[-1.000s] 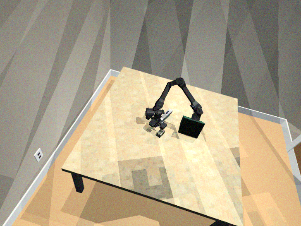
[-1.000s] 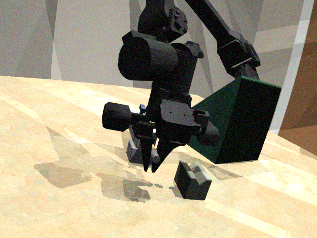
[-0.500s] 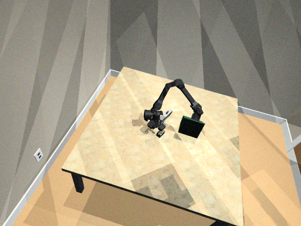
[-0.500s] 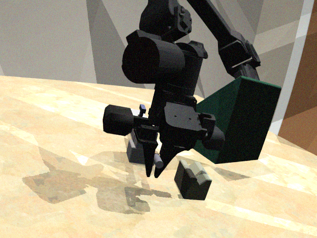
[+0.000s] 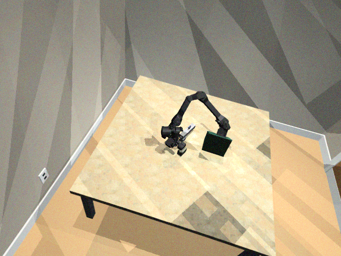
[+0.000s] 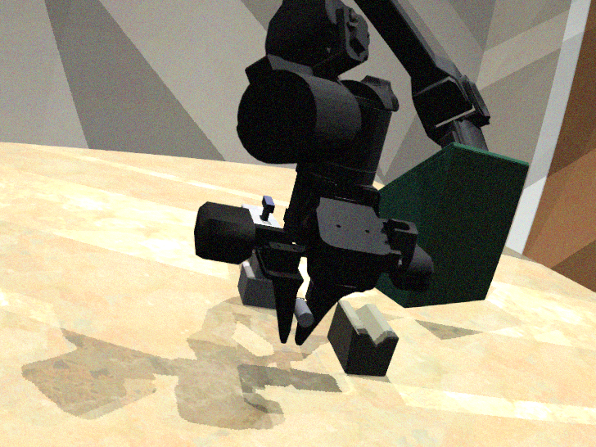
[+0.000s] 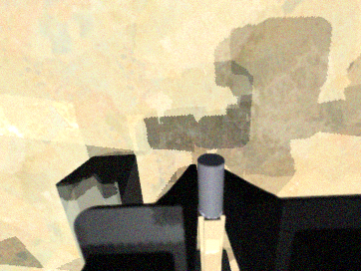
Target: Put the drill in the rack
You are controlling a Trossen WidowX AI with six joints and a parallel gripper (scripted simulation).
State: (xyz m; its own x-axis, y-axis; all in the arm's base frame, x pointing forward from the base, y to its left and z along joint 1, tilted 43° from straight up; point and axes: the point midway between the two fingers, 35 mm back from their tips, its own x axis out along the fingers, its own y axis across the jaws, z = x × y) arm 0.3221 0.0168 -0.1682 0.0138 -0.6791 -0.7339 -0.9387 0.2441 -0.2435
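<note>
Now: gripper tip 80 mm past the rack. Round my gripper tip: drill: 10 mm behind, 40 mm to the right, 30 mm above; grey holder: 70 mm behind, 180 mm to the right, 10 mm above; dark key: 80 mm behind, 210 mm to the right, 30 mm above.
</note>
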